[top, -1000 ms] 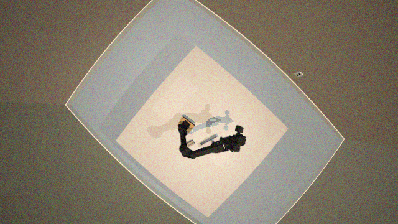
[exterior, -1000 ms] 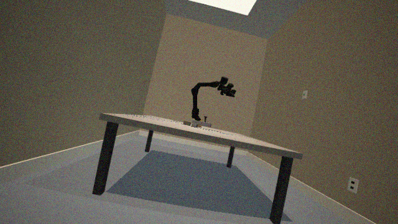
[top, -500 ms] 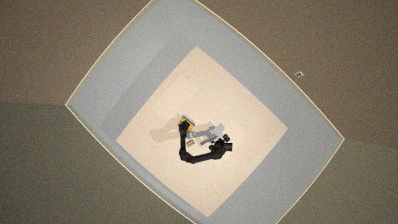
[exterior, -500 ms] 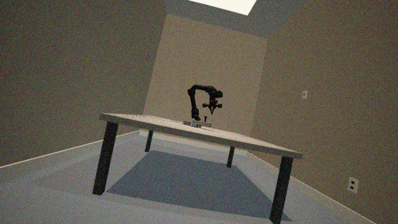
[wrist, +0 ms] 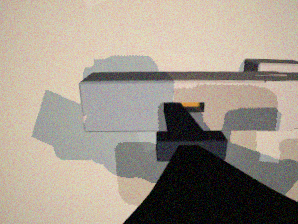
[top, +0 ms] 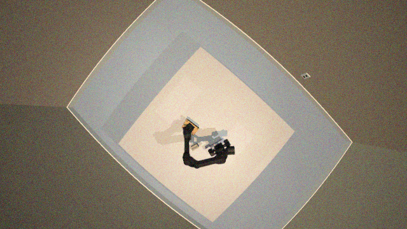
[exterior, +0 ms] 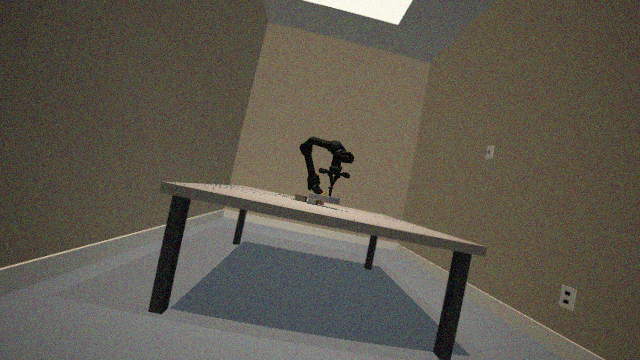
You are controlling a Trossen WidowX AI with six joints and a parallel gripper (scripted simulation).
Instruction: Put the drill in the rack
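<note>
The olive-yellow drill lies 10 mm behind my gripper tip, 50 mm to the right of it and 80 mm below it. Round my gripper tip: grey rack 130 mm behind, 170 mm to the right, 110 mm below.
</note>
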